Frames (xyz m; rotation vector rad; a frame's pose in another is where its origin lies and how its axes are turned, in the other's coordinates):
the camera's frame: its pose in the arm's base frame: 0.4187 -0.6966 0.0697 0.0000 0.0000 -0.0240
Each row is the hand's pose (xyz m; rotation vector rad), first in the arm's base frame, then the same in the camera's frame.
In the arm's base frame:
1: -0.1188 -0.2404 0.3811 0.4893 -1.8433 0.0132
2: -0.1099 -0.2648 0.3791 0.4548 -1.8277 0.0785
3: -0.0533 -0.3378 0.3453 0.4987 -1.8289 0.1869
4: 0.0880 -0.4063 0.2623 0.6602 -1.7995 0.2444
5: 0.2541 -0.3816 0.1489 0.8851 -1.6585 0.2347
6: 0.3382 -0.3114 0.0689 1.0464 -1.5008 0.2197
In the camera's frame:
1: -0.5483 0.4432 0.3114 0.5114 -1.8374 0.0294
2: -0.5388 0.4190 0.3094 0.4768 -1.8224 0.0949
3: -0.4805 0.3474 0.2756 0.5208 -1.8235 0.2032
4: -0.3376 0.2823 0.1926 0.6821 -1.7924 0.2605
5: -0.1721 0.3110 0.0792 0.9054 -1.6486 0.2512
6: -0.0897 0.3832 -0.0008 1.0648 -1.4889 0.2366

